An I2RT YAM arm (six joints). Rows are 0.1 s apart.
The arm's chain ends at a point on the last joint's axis. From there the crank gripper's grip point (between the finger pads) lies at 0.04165 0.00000 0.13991 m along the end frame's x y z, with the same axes.
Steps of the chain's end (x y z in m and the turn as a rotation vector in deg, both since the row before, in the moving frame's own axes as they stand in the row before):
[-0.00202 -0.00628 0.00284 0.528 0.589 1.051]
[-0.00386 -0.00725 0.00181 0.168 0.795 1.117]
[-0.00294 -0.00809 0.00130 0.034 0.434 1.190]
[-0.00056 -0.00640 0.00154 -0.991 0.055 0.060]
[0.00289 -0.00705 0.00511 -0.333 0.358 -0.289]
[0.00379 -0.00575 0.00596 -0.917 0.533 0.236]
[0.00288 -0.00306 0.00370 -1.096 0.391 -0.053]
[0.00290 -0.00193 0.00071 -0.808 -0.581 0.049]
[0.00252 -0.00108 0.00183 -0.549 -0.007 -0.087]
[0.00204 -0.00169 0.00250 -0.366 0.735 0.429]
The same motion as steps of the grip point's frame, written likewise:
[-0.00058 -0.00679 0.00240 0.528 0.589 1.051]
[-0.00193 -0.00683 0.00122 0.168 0.795 1.117]
[-0.00189 -0.00730 0.00098 0.034 0.434 1.190]
[-0.00043 -0.00394 0.00148 -0.991 0.055 0.060]
[0.00376 -0.00645 0.00485 -0.333 0.358 -0.289]
[0.00508 -0.00334 0.00555 -0.917 0.533 0.236]
[0.00383 -0.00043 0.00339 -1.096 0.391 -0.053]
[0.00148 0.00008 0.00111 -0.808 -0.581 0.049]
[0.00250 0.00020 0.00183 -0.549 -0.007 -0.087]
[0.00383 -0.00048 0.00195 -0.366 0.735 0.429]

